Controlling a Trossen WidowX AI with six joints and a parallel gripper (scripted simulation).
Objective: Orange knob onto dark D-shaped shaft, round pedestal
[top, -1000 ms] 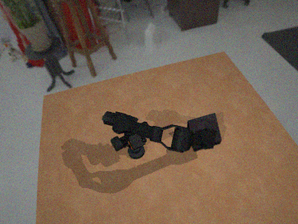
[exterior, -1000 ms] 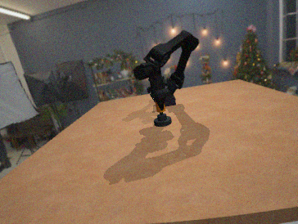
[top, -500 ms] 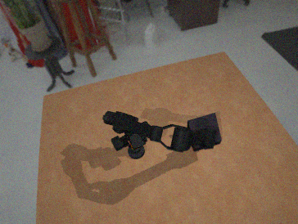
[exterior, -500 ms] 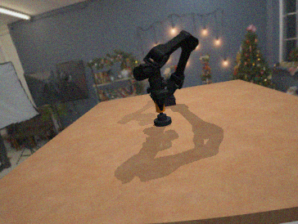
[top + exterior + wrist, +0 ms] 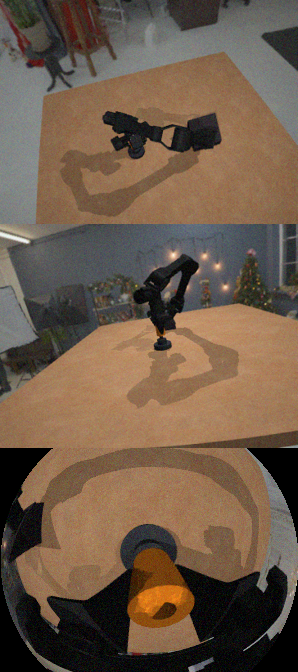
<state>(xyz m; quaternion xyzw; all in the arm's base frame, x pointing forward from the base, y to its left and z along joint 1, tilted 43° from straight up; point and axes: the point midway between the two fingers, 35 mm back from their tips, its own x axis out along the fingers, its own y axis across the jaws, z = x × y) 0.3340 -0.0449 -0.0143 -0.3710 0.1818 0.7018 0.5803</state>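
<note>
My gripper tip is 2 cm below the orange knob. Round my gripper tip: round pedestal (4 cm below).
</note>
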